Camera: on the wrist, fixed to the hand. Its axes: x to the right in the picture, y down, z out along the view.
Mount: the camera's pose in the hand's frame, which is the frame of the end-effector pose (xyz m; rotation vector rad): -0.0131 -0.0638 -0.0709 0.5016 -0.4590 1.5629
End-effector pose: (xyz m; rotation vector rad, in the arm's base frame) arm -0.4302 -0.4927 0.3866 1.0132 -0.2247 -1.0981
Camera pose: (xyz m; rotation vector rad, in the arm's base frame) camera -0.4338 -0.4469 0.3020 0.6515 -1.4307 0.2312
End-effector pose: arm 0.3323 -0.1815 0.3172 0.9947 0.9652 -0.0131
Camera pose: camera 0.2496 -0.1733 0.2685 1.8824 -0.4376 0.8117
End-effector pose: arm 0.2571 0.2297 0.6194 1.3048 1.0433 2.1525
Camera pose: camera 0.1990 0.2340 0.5428 -1.9243 -0.1313 -1.1845
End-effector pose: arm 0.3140 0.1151 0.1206 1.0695 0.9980 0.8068
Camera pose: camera 0.2470 0.1073 0.0519 2.3733 -0.2621 1.4263
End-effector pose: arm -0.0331 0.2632 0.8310 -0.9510 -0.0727 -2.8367
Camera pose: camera -0.0749 0.3213 0.7666 -0.8697 -0.0471 -1.0888
